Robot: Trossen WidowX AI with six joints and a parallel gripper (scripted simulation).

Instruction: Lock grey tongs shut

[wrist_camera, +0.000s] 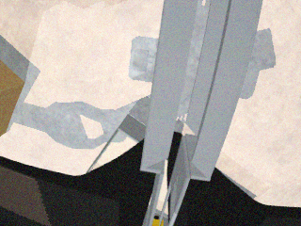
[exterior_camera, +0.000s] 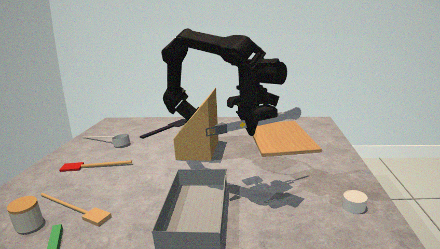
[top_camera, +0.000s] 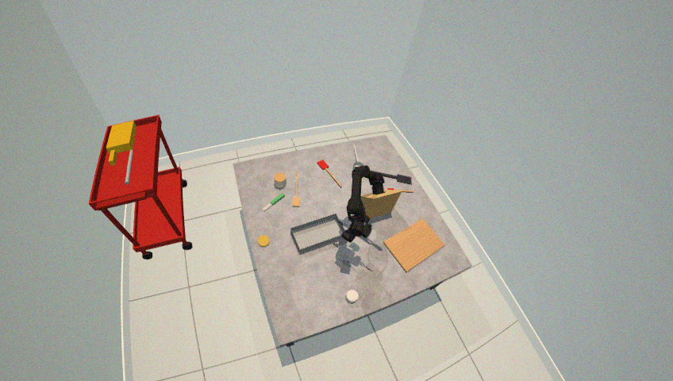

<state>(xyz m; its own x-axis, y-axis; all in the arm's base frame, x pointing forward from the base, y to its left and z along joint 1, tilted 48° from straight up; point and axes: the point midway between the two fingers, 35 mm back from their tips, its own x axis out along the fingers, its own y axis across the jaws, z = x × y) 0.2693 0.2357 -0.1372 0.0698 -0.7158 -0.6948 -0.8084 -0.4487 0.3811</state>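
Now: gripper tip 4 cm below the yellow lock piece, 2 cm to the left of it and 2 cm short of it. The rest, counted from my gripper tip: grey roasting tin: 15 cm below, 15 cm ahead, 14 cm to the right; then white cylinder: 29 cm to the left, 16 cm below, 8 cm ahead; then wooden board: 43 cm behind, 17 cm below, 9 cm to the left.
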